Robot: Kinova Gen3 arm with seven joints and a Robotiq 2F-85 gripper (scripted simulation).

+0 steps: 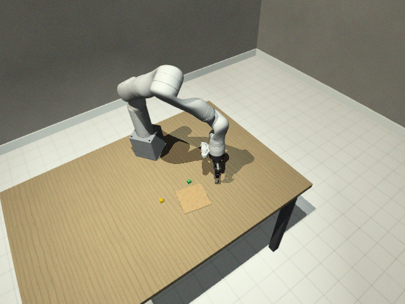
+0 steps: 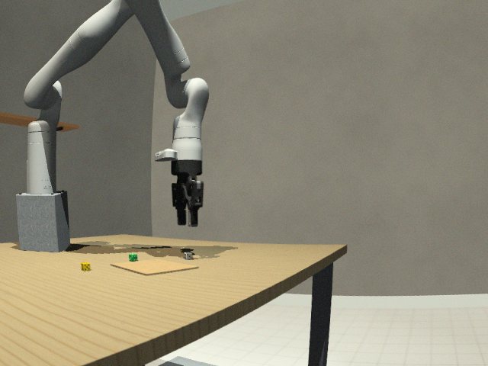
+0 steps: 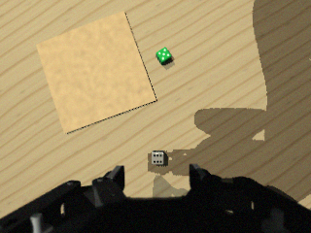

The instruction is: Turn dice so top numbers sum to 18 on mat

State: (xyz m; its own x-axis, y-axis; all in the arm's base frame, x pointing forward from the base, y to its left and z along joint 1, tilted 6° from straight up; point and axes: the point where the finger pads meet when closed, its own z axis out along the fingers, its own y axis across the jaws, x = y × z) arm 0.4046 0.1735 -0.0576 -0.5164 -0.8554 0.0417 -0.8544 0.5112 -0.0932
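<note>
My hand is 90 mm above the white die. Also, from my hand: yellow die 60 mm behind, 290 mm to the right, 90 mm below; tan mat 10 mm ahead, 150 mm to the right, 90 mm below; green die 80 mm behind, 110 mm to the right, 90 mm below.
</note>
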